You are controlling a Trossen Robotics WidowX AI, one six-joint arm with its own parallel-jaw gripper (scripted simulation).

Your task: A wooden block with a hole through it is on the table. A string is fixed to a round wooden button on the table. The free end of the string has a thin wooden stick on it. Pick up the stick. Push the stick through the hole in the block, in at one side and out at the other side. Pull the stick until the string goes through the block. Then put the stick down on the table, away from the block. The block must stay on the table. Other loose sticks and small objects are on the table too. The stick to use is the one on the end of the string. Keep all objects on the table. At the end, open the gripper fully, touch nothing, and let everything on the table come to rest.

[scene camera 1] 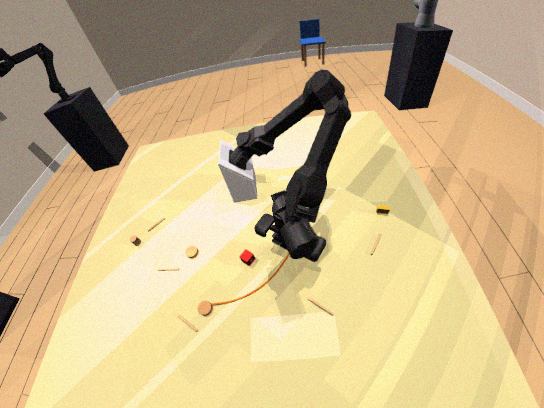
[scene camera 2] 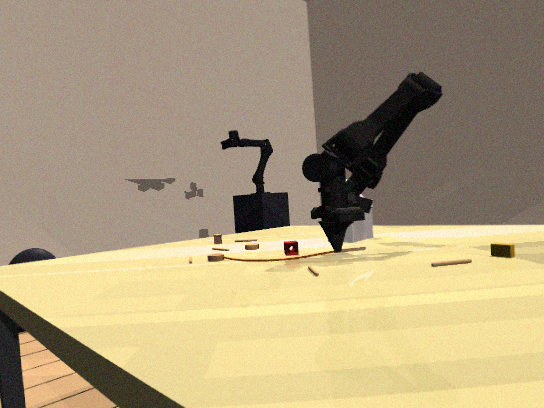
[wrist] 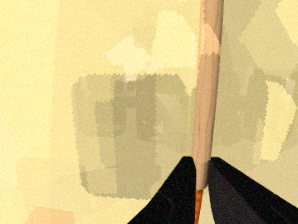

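You can see the gripper (scene camera 1: 291, 250) here, and it's the same gripper (scene camera 2: 337, 252) that shows again in the wrist view (wrist: 199, 166).
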